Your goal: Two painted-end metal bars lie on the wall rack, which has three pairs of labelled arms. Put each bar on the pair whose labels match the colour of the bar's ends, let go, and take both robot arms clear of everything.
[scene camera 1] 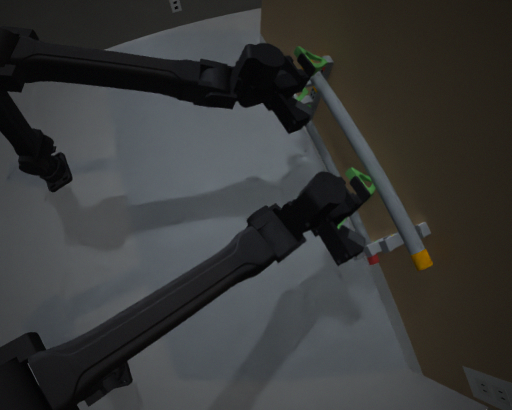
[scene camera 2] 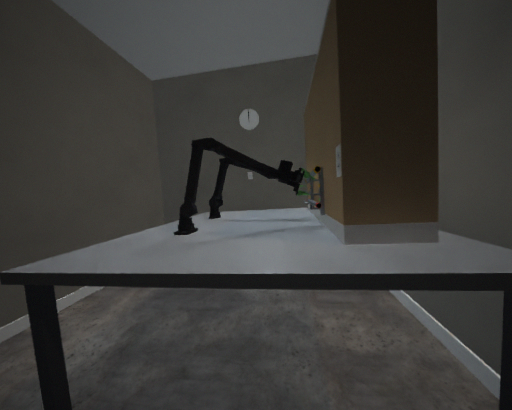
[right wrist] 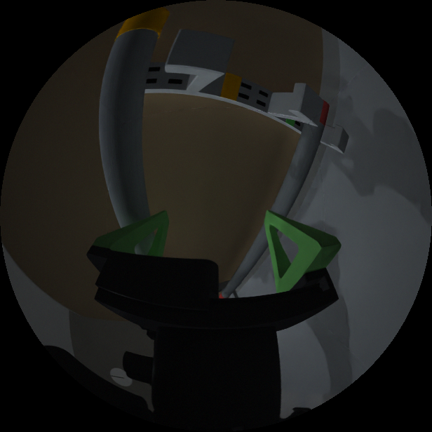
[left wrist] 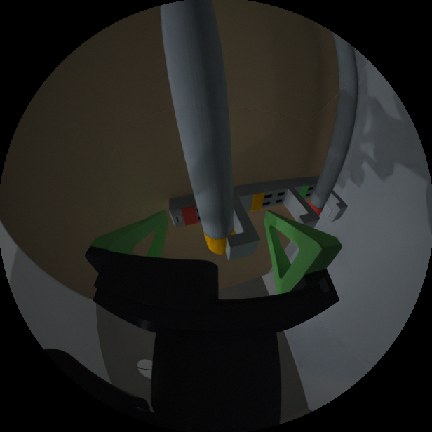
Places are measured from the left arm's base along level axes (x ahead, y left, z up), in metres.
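Pixels of known places: left gripper, fingertip midpoint: (scene camera 1: 316,76); right gripper, fingertip midpoint: (scene camera 1: 363,194) (scene camera 2: 312,186); left arm's base, origin of the base link: (scene camera 1: 58,172) (scene camera 2: 215,217); right arm's base, origin of the base link: (scene camera 2: 186,232).
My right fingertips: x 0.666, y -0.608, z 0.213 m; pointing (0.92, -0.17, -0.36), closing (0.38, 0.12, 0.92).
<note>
Ahead of a thing's pixels: the offset from my right fingertips to its top centre. Level surfaces: height alone.
The orange-ended bar {0.074 m left, 0.022 m ahead, 0.102 m up} (scene camera 1: 367,160) (left wrist: 205,115) (right wrist: 122,115) runs along the top of the wall rack {0.114 m right, 0.021 m back, 0.098 m up} (scene camera 1: 424,229) (scene camera 2: 321,190) (left wrist: 175,206). At the left gripper it lies against the top arm, beside a red label; in the right wrist view a gap separates it from the top arm. The red-ended bar {0.089 m left, 0.028 m ahead, 0.086 m down} (scene camera 1: 325,155) (left wrist: 345,100) (right wrist: 295,175) lies low, between the middle and bottom arms. My left gripper (scene camera 1: 314,81) (left wrist: 215,215) is open around the upper bar's end. My right gripper (scene camera 1: 357,205) (right wrist: 216,215) is open; its upper finger overlaps the upper bar; contact is unclear.
The brown wall (scene camera 1: 450,125) (scene camera 2: 387,125) stands directly behind the rack. An outlet plate {0.440 m right, 0.056 m back, 0.144 m up} (scene camera 1: 490,390) (scene camera 2: 338,161) is on the wall. The pale table top {0.213 m down} (scene camera 1: 200,165) (scene camera 2: 250,255) extends below both arms.
</note>
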